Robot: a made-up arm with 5 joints. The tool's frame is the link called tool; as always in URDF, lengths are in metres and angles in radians. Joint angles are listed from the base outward.
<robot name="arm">
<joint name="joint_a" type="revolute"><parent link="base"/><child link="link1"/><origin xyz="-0.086 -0.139 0.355" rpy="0 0 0"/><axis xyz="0.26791 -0.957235 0.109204"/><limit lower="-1.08" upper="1.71"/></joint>
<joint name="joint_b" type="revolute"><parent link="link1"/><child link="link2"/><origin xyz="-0.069 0.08 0.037" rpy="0 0 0"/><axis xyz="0.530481 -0.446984 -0.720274"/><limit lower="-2.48" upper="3.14"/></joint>
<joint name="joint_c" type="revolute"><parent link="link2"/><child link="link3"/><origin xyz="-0.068 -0.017 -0.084" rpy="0 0 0"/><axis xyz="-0.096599 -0.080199 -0.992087"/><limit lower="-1.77" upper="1.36"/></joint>
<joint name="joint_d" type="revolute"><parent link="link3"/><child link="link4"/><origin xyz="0.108 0.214 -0.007" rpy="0 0 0"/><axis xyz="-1 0 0"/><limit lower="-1.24" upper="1.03"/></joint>
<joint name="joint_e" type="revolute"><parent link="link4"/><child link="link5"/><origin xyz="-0.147 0.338 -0.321" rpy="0 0 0"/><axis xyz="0 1 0"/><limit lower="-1.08" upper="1.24"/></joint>
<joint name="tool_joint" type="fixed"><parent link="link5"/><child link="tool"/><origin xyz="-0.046 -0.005 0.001" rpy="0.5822 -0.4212 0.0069"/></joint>
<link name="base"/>
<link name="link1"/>
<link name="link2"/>
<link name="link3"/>
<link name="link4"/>
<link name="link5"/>
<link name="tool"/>
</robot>
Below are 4 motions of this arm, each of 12 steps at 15 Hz.
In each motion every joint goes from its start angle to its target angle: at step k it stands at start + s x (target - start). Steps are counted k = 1, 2, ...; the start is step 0. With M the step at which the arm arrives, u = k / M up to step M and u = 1 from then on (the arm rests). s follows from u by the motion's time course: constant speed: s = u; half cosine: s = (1 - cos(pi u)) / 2; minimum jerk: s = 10 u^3 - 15 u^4 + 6 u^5.
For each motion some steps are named. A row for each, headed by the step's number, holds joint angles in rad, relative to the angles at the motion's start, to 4 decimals.
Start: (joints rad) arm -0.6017 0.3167 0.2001 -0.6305 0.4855
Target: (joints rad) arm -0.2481 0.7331 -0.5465 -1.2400 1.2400
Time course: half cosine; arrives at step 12
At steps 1, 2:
1: 0.0060 0.0071 -0.0127 -0.0104 0.0129
2: 0.0237 0.0279 -0.0500 -0.0408 0.0505

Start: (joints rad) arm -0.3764 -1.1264 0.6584 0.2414 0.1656
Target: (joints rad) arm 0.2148 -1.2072 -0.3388 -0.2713 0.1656
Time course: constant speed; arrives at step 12
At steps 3, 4, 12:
3: 0.1478 -0.0202 -0.2493 -0.1282 0.0000
4: 0.1971 -0.0269 -0.3324 -0.1709 0.0000
12: 0.5912 -0.0808 -0.9972 -0.5127 0.0000

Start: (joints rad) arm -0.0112 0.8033 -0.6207 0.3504 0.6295
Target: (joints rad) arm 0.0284 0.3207 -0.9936 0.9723 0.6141
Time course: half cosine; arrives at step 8
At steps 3, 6, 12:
3: 0.0122 -0.1490 -0.1151 0.1920 -0.0048
6: 0.0338 -0.4119 -0.3183 0.5308 -0.0131
12: 0.0396 -0.4826 -0.3729 0.6219 -0.0154

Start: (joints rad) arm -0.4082 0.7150 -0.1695 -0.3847 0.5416
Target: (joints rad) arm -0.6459 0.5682 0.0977 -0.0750 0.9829
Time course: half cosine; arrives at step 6
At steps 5, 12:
5: -0.2218 -0.1370 0.2493 0.2890 0.4117
12: -0.2377 -0.1468 0.2672 0.3097 0.4413

